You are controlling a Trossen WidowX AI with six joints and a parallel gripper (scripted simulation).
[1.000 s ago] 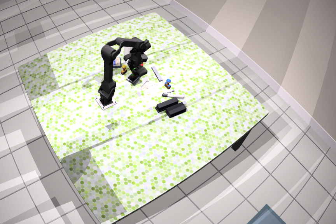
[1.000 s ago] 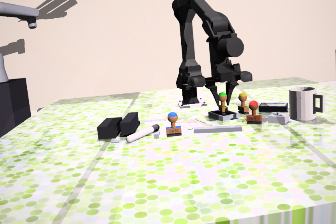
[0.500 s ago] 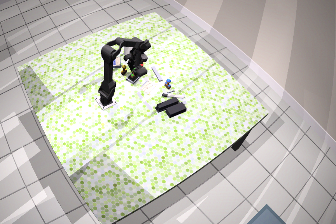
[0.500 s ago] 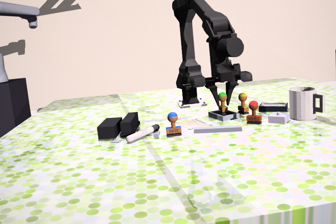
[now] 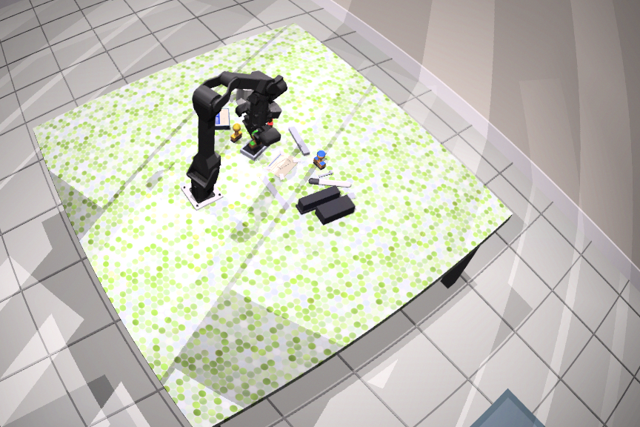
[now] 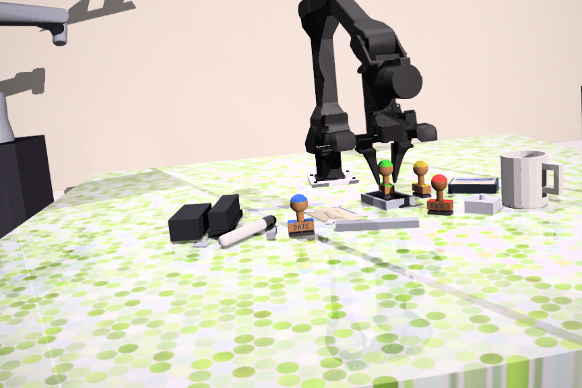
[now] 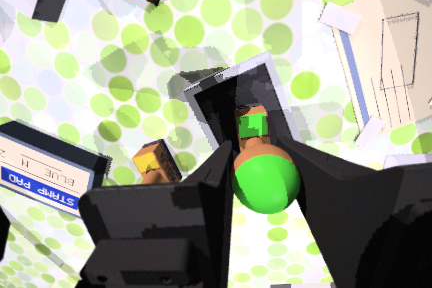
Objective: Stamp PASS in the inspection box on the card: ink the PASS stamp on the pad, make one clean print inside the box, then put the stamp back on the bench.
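My gripper tip is right at the green-knobbed pass stamp. Round my gripper tip: ink pad: 30 mm below; then yellow stamp: 30 mm behind, 70 mm to the left, 20 mm below; then beige card: 40 mm ahead, 100 mm to the right, 40 mm below.
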